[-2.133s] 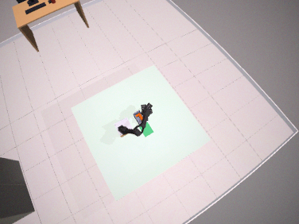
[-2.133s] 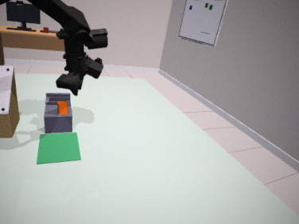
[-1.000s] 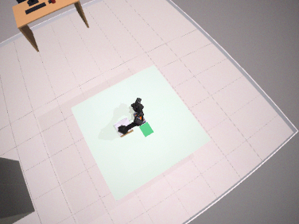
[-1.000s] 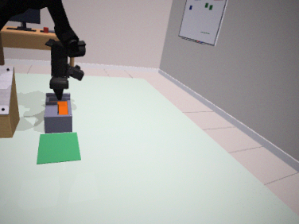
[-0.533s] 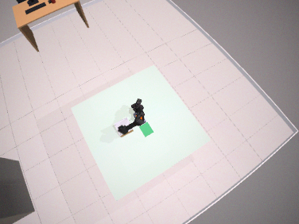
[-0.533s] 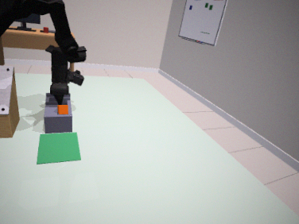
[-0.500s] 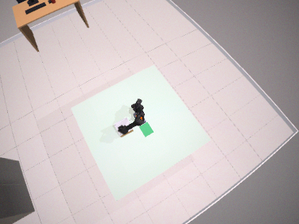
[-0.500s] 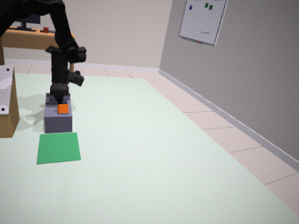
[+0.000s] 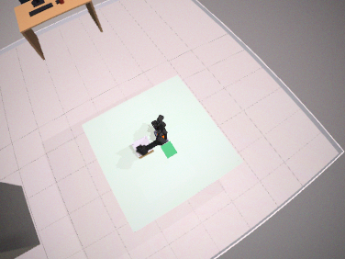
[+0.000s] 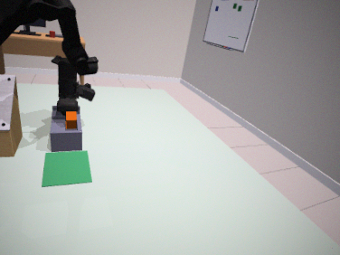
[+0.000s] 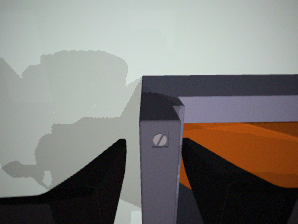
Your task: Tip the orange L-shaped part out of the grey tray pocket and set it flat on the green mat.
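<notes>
The orange L-shaped part is 50 mm to the right of my gripper tip and 10 mm above it. The rest, counted from my gripper tip: green mat: 220 mm to the right, 50 mm below.
</notes>
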